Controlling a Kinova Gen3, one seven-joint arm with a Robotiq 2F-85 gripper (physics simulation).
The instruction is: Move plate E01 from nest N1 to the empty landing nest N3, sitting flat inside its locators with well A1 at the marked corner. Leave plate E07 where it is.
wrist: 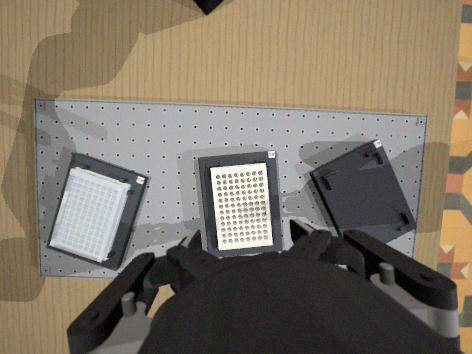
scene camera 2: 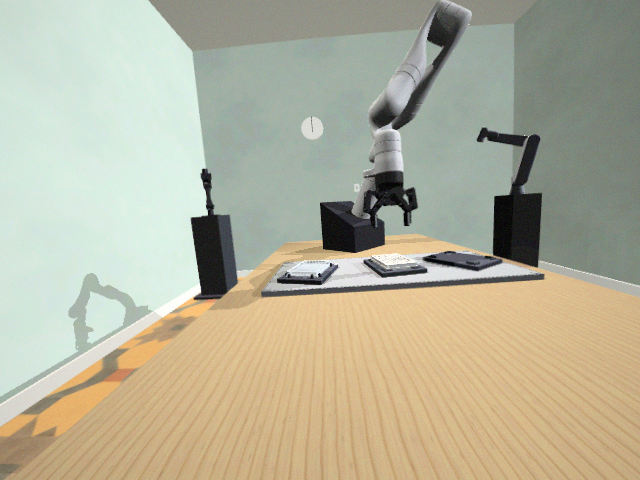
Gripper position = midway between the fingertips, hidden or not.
I see my gripper [scene camera 2: 391, 227], a white well plate [wrist: 241, 200], a clear plate [wrist: 92, 205] and a dark nest [wrist: 243, 158].
My gripper is seen too in the wrist view [wrist: 246, 234].
